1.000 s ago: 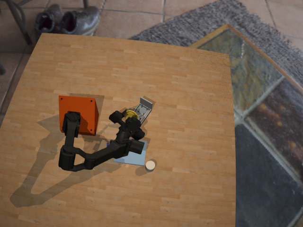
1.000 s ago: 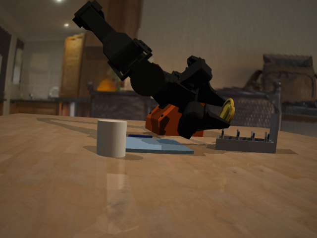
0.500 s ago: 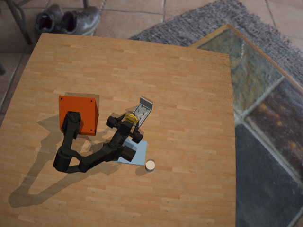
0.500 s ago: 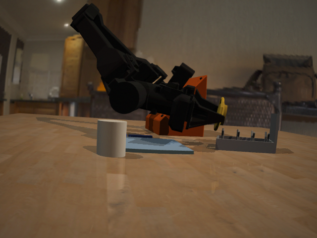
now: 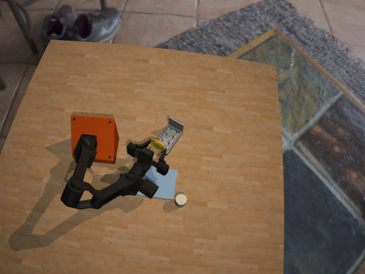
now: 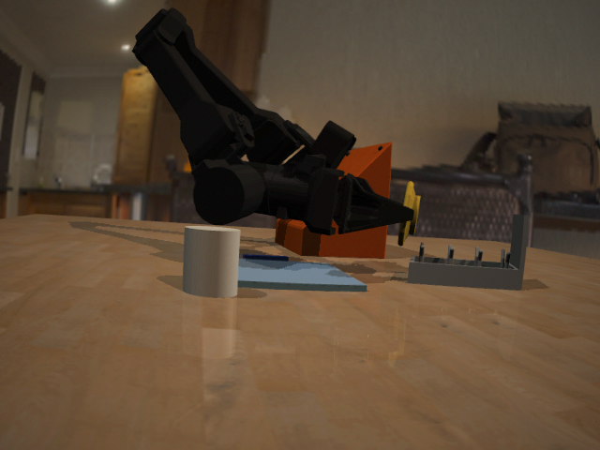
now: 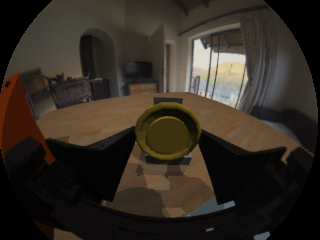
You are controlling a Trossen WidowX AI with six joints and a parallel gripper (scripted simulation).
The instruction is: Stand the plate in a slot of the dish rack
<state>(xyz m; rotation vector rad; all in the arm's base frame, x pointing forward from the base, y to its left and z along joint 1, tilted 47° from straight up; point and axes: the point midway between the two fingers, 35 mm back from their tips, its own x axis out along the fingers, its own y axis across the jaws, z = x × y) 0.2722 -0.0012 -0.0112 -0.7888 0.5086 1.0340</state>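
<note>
The grey dish rack is 6 cm to the left of my gripper tip, 5 cm below it and 3 cm ahead of it. The rest, counted from my gripper tip: blue spoon: 16 cm to the right, 10 cm behind, 7 cm below; beige cup: 22 cm to the right, 11 cm ahead, 4 cm below; yellow plate: 1 cm to the right.
</note>
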